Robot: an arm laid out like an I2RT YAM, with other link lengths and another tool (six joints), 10 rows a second.
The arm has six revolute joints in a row. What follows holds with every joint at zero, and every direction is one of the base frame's.
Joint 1 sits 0.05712 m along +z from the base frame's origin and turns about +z.
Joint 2 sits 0.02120 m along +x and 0.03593 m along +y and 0.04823 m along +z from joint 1 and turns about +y.
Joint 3 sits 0.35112 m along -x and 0.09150 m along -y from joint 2 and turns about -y.
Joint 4 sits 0.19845 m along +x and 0.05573 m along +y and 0.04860 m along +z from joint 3 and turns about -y.
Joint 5 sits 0.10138 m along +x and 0.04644 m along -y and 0.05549 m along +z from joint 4 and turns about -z.
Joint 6 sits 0.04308 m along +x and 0.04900 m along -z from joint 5 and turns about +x.
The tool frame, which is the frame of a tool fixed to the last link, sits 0.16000 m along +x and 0.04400 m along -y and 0.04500 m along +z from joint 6; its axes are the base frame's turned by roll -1.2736, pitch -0.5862 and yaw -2.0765 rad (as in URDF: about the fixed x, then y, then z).
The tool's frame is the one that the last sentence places.
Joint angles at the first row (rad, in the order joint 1, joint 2, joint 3, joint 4, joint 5, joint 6):
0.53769 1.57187 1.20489 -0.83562 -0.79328 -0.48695
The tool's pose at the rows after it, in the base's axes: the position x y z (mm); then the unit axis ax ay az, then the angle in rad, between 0 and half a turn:
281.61 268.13 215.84 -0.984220 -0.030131 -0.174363 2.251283
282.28 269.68 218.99 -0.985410 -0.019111 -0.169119 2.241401
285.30 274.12 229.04 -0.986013 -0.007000 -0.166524 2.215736
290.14 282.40 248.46 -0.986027 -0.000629 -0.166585 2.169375
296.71 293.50 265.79 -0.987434 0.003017 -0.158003 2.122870
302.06 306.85 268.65 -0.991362 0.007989 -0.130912 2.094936
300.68 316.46 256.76 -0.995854 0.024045 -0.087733 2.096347
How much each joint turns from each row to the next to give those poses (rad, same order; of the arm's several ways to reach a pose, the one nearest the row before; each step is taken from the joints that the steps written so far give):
0.00000 -0.00001 0.00114 0.00037 -0.00229 0.00533
0.00001 -0.00037 0.00573 0.00345 -0.01334 0.02596
-0.00001 -0.00038 0.02098 0.00648 -0.02404 0.03508
0.00001 0.00382 0.04846 -0.00191 -0.03853 0.03054
0.00038 0.02594 0.06637 -0.01449 -0.04654 0.02135
0.00647 0.05110 0.05490 -0.01793 -0.04654 0.01448
0.01143 0.04656 0.01376 -0.01261 -0.03701 0.02745

